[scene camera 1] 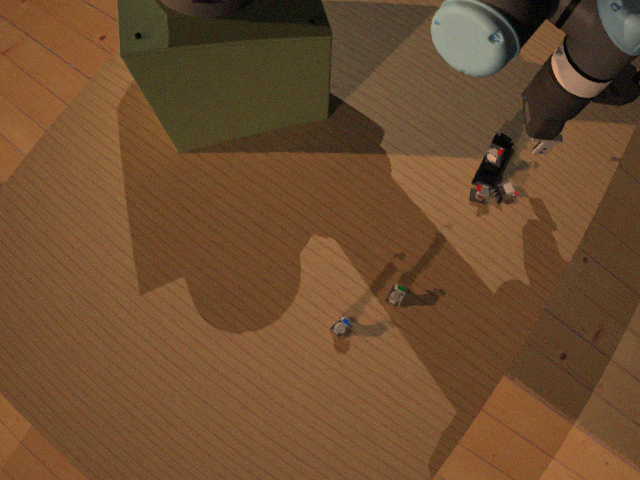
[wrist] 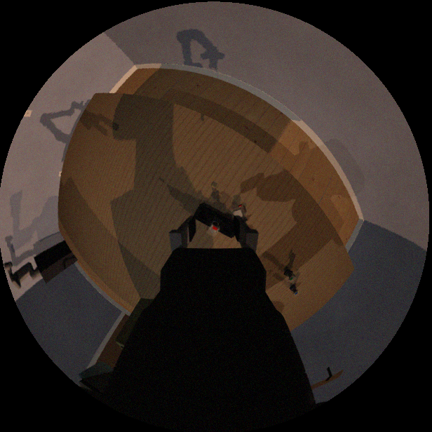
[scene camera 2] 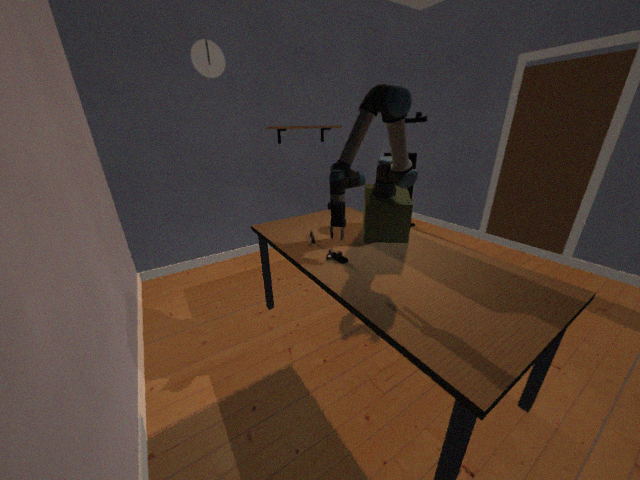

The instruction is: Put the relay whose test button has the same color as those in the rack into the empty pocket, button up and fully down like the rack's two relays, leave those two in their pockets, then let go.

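Seen in the pictures: gripper, fingertip midpoint: (scene camera 1: 536, 134) (scene camera 2: 337, 238); arm's base, link origin: (scene camera 2: 383, 192).
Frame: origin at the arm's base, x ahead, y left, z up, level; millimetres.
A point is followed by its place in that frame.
The black rack (scene camera 1: 484, 173) {x 457, y 118, z -283 mm} (scene camera 2: 339, 257) {x 469, y 159, z -267 mm} (wrist: 204, 213) stands on the table with a red-button relay (scene camera 1: 493, 155) {x 452, y 132, z -238 mm} (wrist: 215, 226) at its middle. A second red-button relay (scene camera 1: 479, 194) {x 468, y 61, z -245 mm} is at the rack's lower end in scene camera 1, seemingly outside it. A third red-button relay (scene camera 1: 508, 191) {x 508, y 108, z -265 mm} (wrist: 238, 212) lies tipped beside that end, its button sideways. Which pockets are empty is too dark to tell. My gripper (scene camera 1: 543, 146) {x 487, y 161, z -150 mm} (scene camera 2: 337, 234) {x 487, y 161, z -150 mm} (wrist: 214, 223) is open and empty, above the table beside the rack. In the wrist view the middle relay shows between its fingers.
A green-button relay (scene camera 1: 396, 295) {x 450, y -152, z -244 mm} (wrist: 289, 273) and a blue-button relay (scene camera 1: 341, 327) {x 412, y -239, z -244 mm} (wrist: 294, 290) stand apart from the rack. The olive pedestal (scene camera 1: 253, 98) {x 110, y -54, z -162 mm} (scene camera 2: 387, 222) {x 79, y 124, z -152 mm} bears the arm. The table's edge (scene camera 2: 330, 292) {x 668, y 361, z -305 mm} runs past the rack.
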